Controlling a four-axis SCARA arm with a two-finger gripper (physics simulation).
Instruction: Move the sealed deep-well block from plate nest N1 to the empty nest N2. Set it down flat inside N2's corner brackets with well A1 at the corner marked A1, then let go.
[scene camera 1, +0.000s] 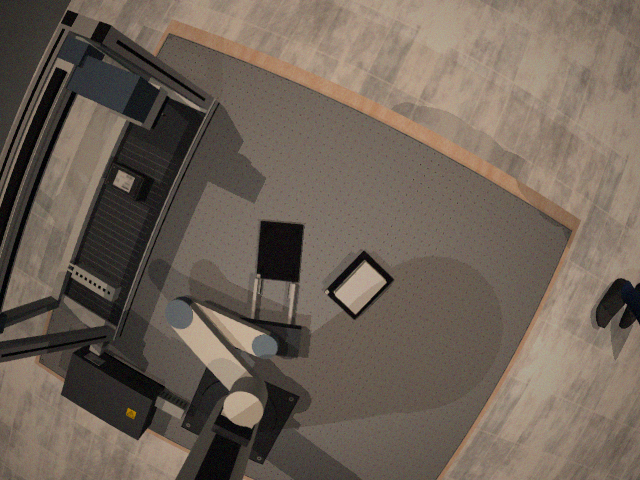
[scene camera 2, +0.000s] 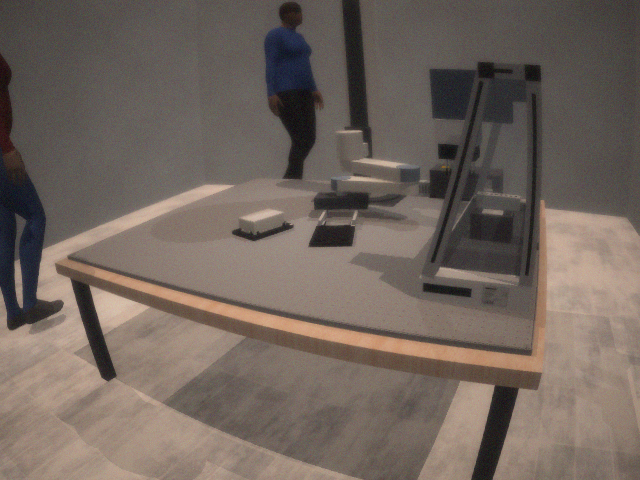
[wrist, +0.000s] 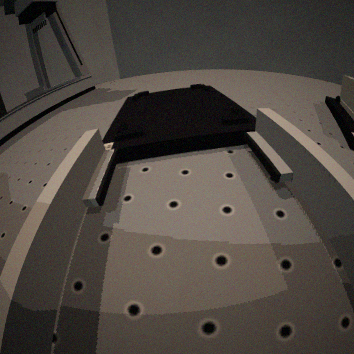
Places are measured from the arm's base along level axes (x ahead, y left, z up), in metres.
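Where they show: gripper, fingertip midpoint: (scene camera 1: 275, 280) (scene camera 2: 336, 223) (wrist: 179, 129); arm's base at its link origin: (scene camera 2: 369, 198).
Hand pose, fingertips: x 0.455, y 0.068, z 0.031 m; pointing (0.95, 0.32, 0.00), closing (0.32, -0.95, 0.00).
Note:
Things, the pixels of their top centre, and the offset from my fingertips. "spot": a spot on its surface instead.
- sealed block at its top centre: (scene camera 1: 360, 288) (scene camera 2: 261, 215) dx +0.090, dy -0.221, dz +0.036 m
- black nest N1 at its top centre: (scene camera 1: 359, 286) (scene camera 2: 262, 224) dx +0.090, dy -0.221, dz +0.004 m
- black empty nest N2 at its top centre: (wrist: 173, 97) (scene camera 1: 279, 251) (scene camera 2: 333, 231) dx +0.079, dy +0.026, dz +0.000 m
- small pale tag at a spot on its surface: (wrist: 109, 146) spot: dx -0.011, dy +0.046, dz -0.006 m
- dark box with a yellow label, surface spot: (scene camera 1: 111, 392) spot: dx -0.542, dy +0.315, dz +0.097 m
The sealed block (scene camera 1: 361, 285) (scene camera 2: 261, 221), pale and rectangular, sits in the black nest N1 (scene camera 1: 364, 255) (scene camera 2: 254, 237), turned at an angle. Part of both shows at the right edge of the wrist view. The black empty nest N2 (scene camera 1: 280, 250) (scene camera 2: 331, 236) (wrist: 182, 115) lies to its left in scene camera 1. A small pale tag (wrist: 109, 146) is at its near left corner; its lettering is unreadable. My gripper (scene camera 1: 276, 282) (scene camera 2: 337, 224) (wrist: 179, 129) is open and empty. Its two fingers stand apart, tips by N2's near edge, with perforated table between them. Their exact height is unclear.
A grey framed enclosure (scene camera 1: 155, 69) (scene camera 2: 532, 155) stands on the table beside the nests, with small items inside. A dark box with a yellow label (scene camera 1: 111, 392) is near the arm's base plate (scene camera 1: 276, 408). A person in blue (scene camera 2: 288, 62) stands behind the table.

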